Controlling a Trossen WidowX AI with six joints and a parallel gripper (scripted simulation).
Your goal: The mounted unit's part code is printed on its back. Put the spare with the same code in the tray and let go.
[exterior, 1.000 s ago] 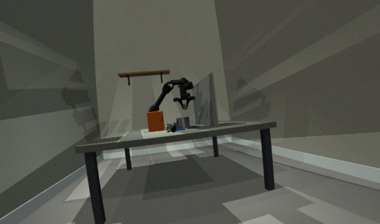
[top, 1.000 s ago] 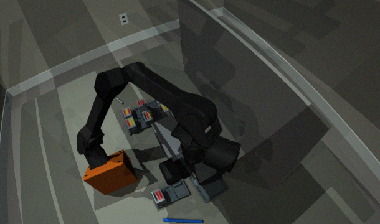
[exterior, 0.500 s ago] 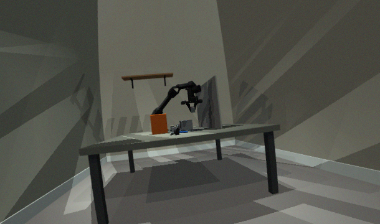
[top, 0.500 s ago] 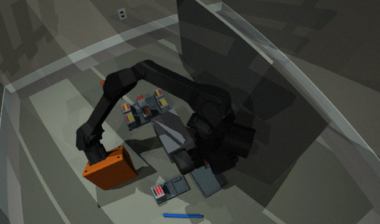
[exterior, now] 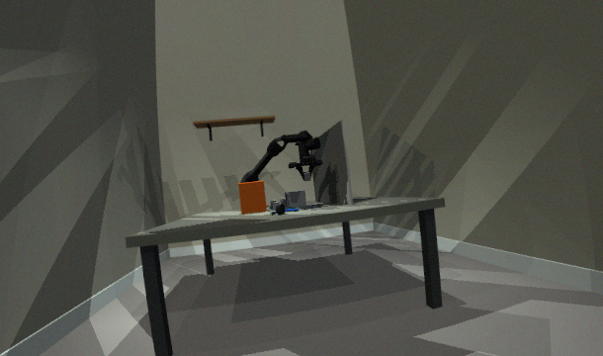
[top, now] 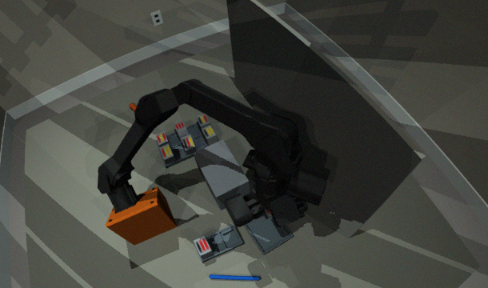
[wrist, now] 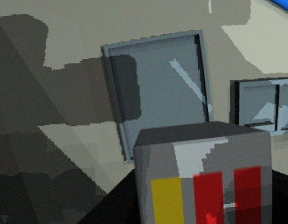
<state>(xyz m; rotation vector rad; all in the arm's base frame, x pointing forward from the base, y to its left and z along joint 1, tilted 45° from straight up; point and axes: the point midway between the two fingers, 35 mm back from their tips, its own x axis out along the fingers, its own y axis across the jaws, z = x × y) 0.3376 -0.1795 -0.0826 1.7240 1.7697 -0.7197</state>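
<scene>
The dark grey tray is 16 cm below my gripper tip. Round my gripper tip: grey mounted unit (5 cm behind, 20 cm to the left, 11 cm below); then blue pen (15 cm behind, 9 cm to the right, 15 cm below).
</scene>
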